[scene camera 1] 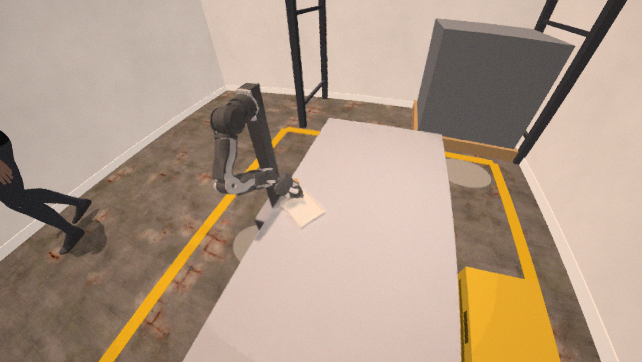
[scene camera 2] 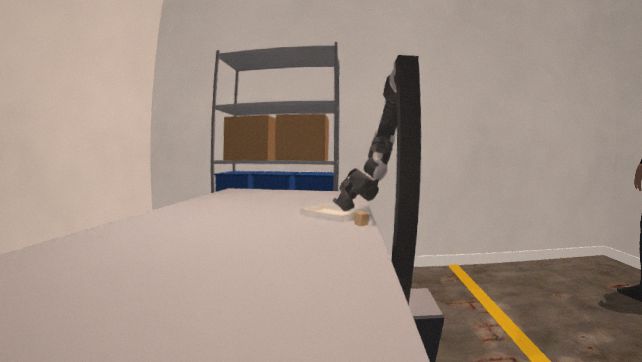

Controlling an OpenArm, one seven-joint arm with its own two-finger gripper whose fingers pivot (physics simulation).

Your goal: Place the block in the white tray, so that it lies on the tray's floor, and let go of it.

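The block (scene camera 2: 361, 218) is a small tan cube standing on the table beside the near right end of the tray in scene camera 2. In scene camera 1 a small orange part of the block (scene camera 1: 296, 180) shows behind the gripper; the rest is hidden. The white tray (scene camera 1: 306, 214) (scene camera 2: 325, 216) is shallow and lies flat near the table edge by the arm. My gripper (scene camera 1: 299, 192) (scene camera 2: 344, 205) is shut with nothing seen between its fingers. It is low over the tray's arm-side end, apart from the block in scene camera 2.
The white table (scene camera 1: 370, 250) (scene camera 2: 200, 280) carries the tray and block. The arm's dark post (scene camera 1: 261, 135) (scene camera 2: 407, 150) stands at the table edge. A shelf rack (scene camera 2: 336, 100) with boxes stands beyond the table's far end. A yellow cabinet (scene camera 1: 505, 315) stands beside the table's other long edge.
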